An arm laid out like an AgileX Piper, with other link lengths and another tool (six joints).
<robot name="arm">
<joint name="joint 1" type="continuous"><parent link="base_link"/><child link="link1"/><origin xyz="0.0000 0.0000 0.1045" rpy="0.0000 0.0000 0.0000"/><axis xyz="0 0 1"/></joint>
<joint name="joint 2" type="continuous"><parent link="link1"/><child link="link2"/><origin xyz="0.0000 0.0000 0.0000" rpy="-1.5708 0.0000 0.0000"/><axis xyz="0 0 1"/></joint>
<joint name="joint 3" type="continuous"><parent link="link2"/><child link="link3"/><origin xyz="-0.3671 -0.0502 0.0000" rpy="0.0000 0.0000 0.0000"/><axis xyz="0 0 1"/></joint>
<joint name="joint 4" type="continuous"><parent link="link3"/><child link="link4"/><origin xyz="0.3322 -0.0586 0.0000" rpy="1.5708 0.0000 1.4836"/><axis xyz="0 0 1"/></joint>
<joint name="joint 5" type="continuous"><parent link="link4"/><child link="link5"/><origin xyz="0.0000 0.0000 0.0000" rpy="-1.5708 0.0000 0.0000"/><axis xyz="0 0 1"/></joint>
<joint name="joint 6" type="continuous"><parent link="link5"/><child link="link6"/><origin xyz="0.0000 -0.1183 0.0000" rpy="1.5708 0.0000 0.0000"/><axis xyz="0 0 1"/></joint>
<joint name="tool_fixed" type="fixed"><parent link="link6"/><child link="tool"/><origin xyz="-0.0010 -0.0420 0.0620" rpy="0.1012 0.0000 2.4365"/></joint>
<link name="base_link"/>
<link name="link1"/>
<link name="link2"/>
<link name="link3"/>
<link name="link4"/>
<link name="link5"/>
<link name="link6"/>
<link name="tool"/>
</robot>
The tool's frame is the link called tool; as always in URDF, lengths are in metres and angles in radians. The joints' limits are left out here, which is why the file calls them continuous.
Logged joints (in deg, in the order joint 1, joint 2, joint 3, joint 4, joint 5, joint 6), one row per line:
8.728 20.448 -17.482 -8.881 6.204 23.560
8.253 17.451 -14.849 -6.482 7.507 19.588
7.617 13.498 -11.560 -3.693 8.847 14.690
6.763 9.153 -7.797 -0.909 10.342 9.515
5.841 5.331 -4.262 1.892 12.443 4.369
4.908 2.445 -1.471 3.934 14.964 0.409
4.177 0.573 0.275 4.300 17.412 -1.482
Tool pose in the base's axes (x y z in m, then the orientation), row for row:
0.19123 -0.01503 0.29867 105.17 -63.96 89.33
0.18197 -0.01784 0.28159 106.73 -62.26 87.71
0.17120 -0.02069 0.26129 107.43 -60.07 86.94
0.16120 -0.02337 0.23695 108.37 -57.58 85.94
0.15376 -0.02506 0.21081 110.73 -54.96 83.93
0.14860 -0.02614 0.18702 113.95 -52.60 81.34
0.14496 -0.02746 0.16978 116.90 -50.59 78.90
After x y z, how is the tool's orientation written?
As angles about the fixed x, y, z axes (roll, pitch, yaw), in degrees.
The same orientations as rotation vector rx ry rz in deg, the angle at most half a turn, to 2 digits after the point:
121.54 42.17 113.98
121.45 43.41 111.85
120.70 45.06 109.66
119.98 46.87 107.04
120.16 49.04 103.65
121.21 51.10 100.00
122.42 52.64 96.63

